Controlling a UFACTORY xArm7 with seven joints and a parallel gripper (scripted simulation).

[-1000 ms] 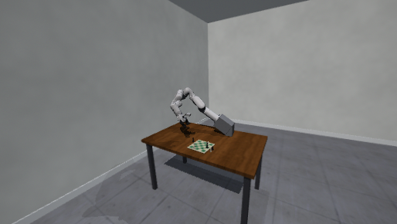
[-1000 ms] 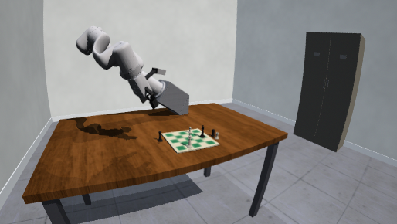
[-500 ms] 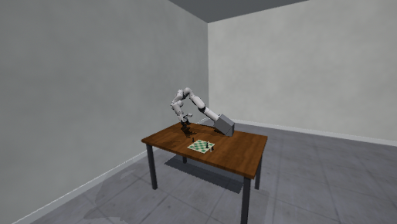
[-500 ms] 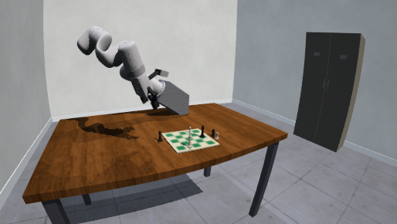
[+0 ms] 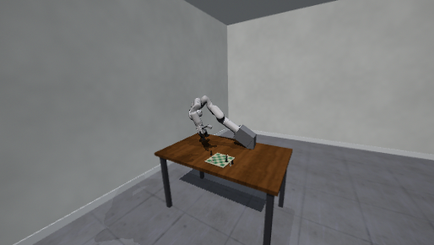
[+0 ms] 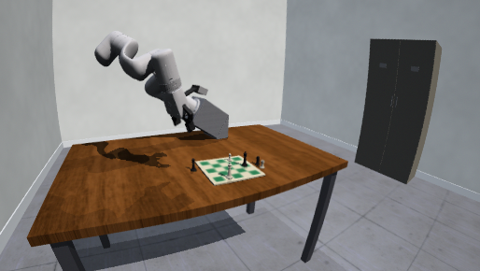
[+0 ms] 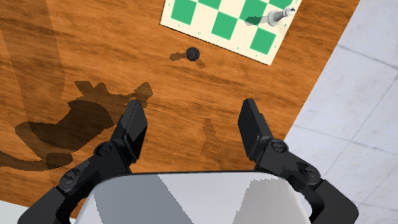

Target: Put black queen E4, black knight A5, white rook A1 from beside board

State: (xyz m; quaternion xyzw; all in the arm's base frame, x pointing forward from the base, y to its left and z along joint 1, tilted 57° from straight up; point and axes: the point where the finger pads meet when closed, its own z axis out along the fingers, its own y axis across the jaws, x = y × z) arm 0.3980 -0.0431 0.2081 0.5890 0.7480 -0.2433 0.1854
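Now: the short black piece 2 cm behind my hand, 5 cm to the left of it and 17 cm below it. The rest, counted from my hand: cream board 3 cm ahead, 18 cm to the left, 19 cm below; then black knight 4 cm ahead, 32 cm to the left, 18 cm below; then black queen 4 cm ahead, 25 cm to the left, 16 cm below.
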